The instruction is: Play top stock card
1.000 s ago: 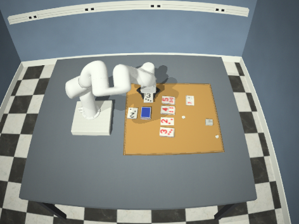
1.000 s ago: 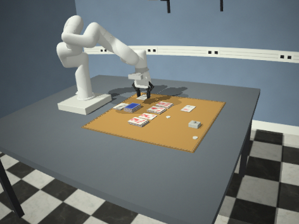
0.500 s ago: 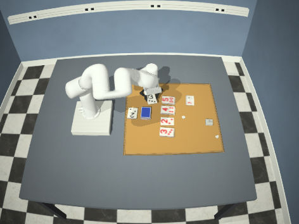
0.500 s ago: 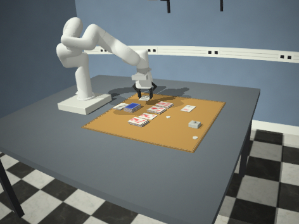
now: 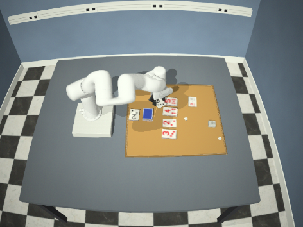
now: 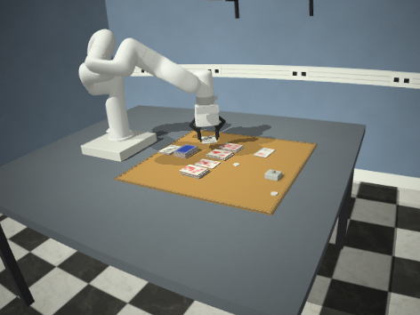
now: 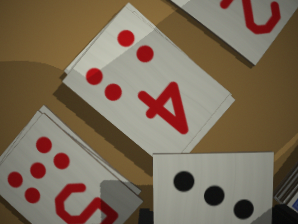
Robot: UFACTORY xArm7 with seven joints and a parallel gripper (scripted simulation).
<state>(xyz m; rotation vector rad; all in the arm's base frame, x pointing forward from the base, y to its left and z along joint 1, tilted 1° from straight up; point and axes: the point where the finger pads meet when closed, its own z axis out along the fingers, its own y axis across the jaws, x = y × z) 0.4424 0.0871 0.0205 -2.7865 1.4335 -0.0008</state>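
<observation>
Now: hand 11 cm short of the orange mat, 8 cm to the left of it and 7 cm above it. Round my hand: grey block (35 cm ahead, 15 cm to the right, 4 cm below).
</observation>
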